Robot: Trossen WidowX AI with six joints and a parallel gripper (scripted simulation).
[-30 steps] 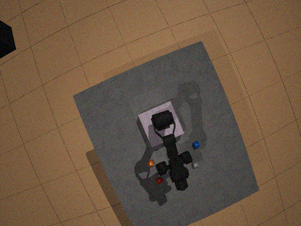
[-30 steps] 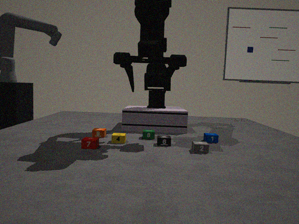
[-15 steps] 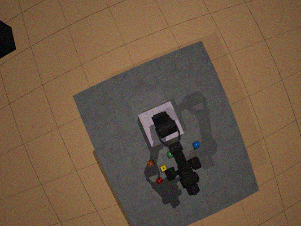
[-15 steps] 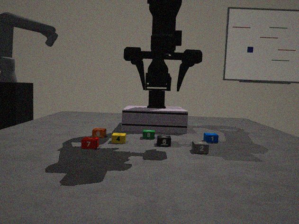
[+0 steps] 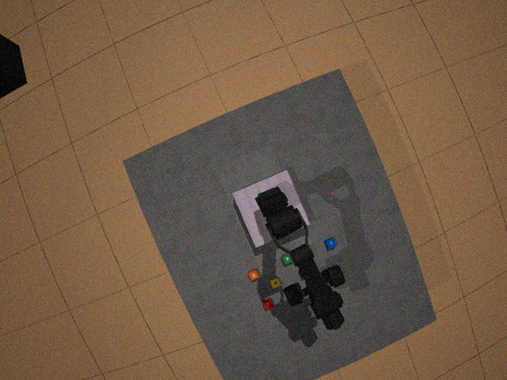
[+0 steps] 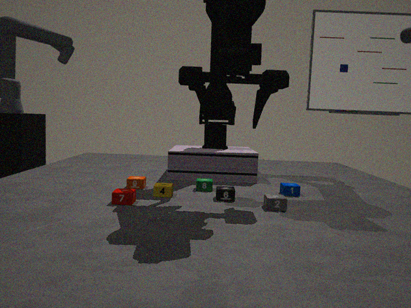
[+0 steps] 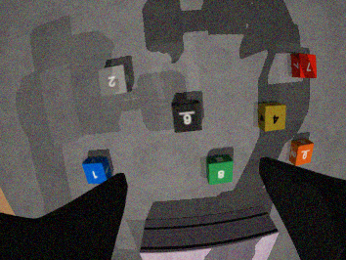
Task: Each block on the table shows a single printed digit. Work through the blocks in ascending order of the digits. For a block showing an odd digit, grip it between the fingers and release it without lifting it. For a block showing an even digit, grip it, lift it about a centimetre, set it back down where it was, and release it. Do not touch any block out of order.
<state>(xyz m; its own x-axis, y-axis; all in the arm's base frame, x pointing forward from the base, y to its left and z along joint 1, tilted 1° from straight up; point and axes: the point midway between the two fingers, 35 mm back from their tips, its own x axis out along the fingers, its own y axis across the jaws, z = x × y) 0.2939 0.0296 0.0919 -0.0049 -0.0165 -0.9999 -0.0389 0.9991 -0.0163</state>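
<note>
The blue 1 block lies 60 mm behind my gripper tip, 120 mm to the left of it and 120 mm below it. The rest, counted from my gripper tip: grey 2 block: 60 mm ahead, 80 mm to the left, 120 mm below; then green 8 block: 70 mm behind, 40 mm to the right, 120 mm below; then black 6 block: 10 mm ahead, 120 mm below.
</note>
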